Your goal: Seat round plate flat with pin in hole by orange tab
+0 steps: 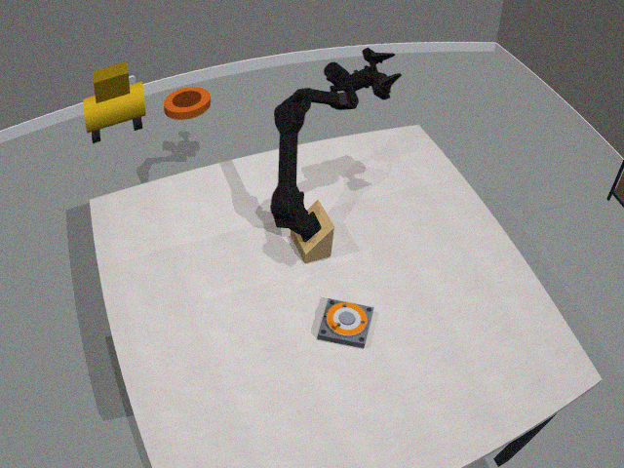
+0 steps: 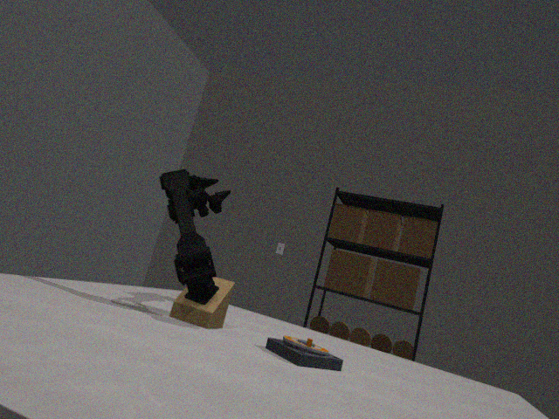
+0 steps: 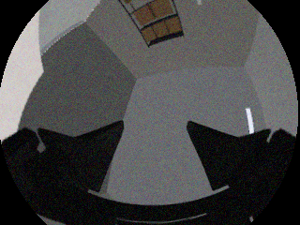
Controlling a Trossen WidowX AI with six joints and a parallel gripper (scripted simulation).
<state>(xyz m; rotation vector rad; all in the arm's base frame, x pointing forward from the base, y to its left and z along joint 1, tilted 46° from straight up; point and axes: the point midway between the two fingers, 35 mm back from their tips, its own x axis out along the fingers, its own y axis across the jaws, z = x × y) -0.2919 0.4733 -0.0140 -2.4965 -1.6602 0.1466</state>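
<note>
Right now the square base is 560 mm ahead of my gripper tip, 420 mm below it and 360 mm to the right of it.
</note>
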